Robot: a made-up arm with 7 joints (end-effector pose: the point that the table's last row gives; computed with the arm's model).
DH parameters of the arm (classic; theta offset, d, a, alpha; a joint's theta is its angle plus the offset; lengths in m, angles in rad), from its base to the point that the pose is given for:
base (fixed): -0.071 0 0 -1.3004
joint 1: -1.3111 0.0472 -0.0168 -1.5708
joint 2: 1.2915 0 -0.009 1.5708
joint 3: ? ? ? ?
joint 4: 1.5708 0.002 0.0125 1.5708
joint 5: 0 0.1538 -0.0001 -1.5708
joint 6: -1.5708 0 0.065 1.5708
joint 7: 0 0.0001 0 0
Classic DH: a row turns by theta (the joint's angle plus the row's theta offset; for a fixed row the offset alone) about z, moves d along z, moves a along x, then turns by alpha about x.
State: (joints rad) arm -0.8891 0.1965 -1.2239 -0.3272 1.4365 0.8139 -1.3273
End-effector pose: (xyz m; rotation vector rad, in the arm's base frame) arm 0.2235 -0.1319 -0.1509 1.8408 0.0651 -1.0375
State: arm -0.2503 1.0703 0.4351 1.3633 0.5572 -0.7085 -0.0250
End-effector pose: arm 0.1207 0.4654 -0.2078 1.1746 0.6391 0.2153
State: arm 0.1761 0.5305 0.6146 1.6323 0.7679 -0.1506 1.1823
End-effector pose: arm -0.1785 0.3046 -0.3845 1.6040 1.3462 0.9268
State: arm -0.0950 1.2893 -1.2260 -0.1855 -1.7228 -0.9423 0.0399
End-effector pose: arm 0.0905 0.2457 -0.2637 -0.5052 0.4751 0.0589
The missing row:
joint 3: 1.5708 -0.2742 0.0254 -1.5708
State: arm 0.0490 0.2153 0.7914 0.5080 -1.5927 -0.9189 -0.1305
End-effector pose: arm -0.0129 0.3084 -0.3475 -0.6174 -0.8274 1.5613
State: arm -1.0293 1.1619 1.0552 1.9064 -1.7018 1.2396 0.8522
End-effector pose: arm 0.2845 0.3787 -0.1154 -2.0104 0.9874 0.2240
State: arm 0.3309 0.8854 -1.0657 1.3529 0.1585 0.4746 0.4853
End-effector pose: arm -0.1920 0.4156 -0.2694 2.2166 1.8985 -0.5202
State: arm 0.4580 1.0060 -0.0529 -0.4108 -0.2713 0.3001 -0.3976
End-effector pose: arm 0.0751 0.2526 -0.2320 0.5273 0.8148 -0.6773
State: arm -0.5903 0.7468 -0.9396 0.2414 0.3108 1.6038 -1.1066
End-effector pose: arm 0.2493 0.1985 -0.3009 0.6878 2.0073 -0.3441
